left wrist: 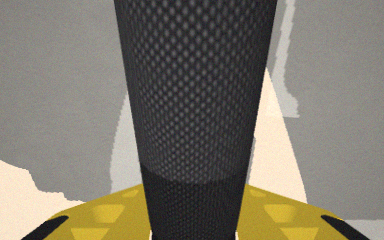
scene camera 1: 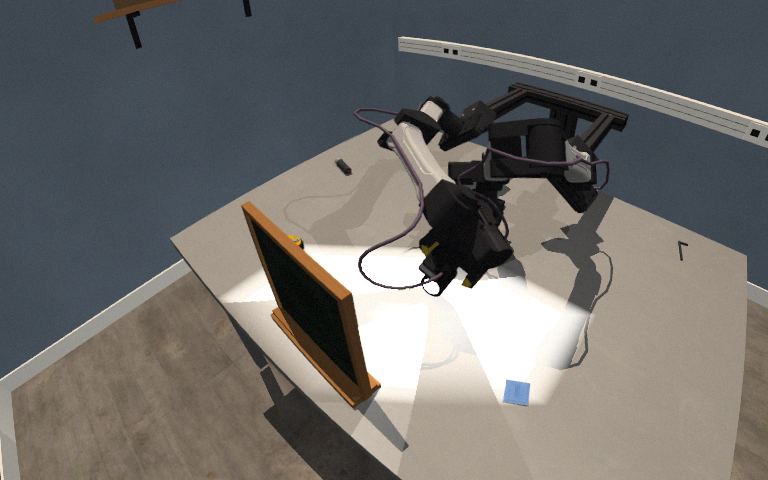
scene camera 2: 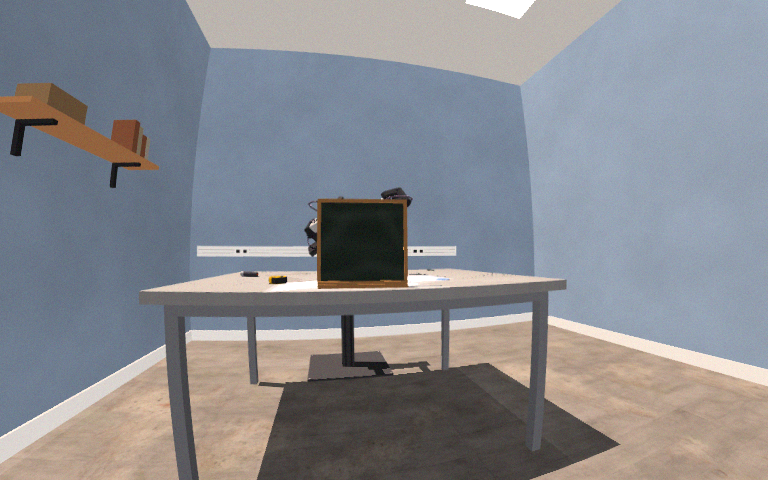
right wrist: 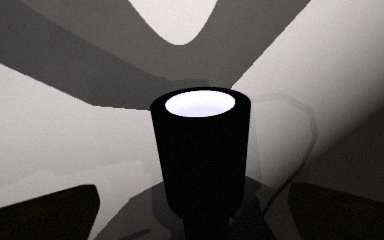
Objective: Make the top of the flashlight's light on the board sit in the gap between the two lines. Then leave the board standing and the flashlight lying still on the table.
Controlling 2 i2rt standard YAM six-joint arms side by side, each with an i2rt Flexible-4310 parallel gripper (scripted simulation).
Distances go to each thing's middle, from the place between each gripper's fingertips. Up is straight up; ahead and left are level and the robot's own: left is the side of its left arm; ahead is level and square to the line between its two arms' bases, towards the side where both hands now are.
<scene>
Now: the black flashlight (left wrist: 194, 82) 90 mm behind my right hand (scene camera 1: 445, 270), 40 mm to the right of it and 40 mm below it. Round my right hand: wood-framed board (scene camera 1: 307, 312): 310 mm ahead, 80 mm above, 60 mm to the right.
Right now the black flashlight is 14 cm ahead of my left hand, 3 cm to the left of it and 1 cm above it. Also, from my left hand: wood-framed board (53 cm ahead, 13 cm above, 1 cm to the left).
</scene>
